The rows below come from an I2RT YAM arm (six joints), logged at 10 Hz.
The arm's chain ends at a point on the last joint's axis. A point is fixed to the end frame.
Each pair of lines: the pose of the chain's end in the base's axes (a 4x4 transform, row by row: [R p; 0 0 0 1], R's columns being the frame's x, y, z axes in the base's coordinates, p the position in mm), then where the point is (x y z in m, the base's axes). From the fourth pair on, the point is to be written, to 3 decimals.
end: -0.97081 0.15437 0.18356 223.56; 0.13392 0.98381 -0.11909 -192.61; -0.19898 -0.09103 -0.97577 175.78; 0 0 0 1
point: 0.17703 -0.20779 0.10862
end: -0.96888 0.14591 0.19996 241.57; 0.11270 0.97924 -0.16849 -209.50; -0.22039 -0.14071 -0.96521 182.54; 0 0 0 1
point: 0.19625 -0.22871 0.11558
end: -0.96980 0.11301 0.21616 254.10; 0.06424 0.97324 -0.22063 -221.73; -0.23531 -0.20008 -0.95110 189.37; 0 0 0 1
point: 0.21021 -0.24665 0.12335
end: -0.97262 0.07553 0.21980 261.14; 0.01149 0.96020 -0.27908 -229.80; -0.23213 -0.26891 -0.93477 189.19; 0 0 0 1
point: 0.218 -0.261 0.125
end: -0.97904 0.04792 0.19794 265.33; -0.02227 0.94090 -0.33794 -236.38; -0.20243 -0.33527 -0.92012 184.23; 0 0 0 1
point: 0.221 -0.273 0.124
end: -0.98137 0.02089 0.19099 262.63; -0.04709 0.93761 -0.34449 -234.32; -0.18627 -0.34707 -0.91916 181.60; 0 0 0 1
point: 0.218 -0.272 0.123
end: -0.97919 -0.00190 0.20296 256.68; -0.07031 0.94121 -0.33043 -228.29; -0.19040 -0.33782 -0.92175 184.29; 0 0 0 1
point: 0.213 -0.267 0.125
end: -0.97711 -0.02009 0.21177 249.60; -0.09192 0.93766 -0.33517 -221.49; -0.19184 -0.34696 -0.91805 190.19; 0 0 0 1
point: 0.207 -0.261 0.131
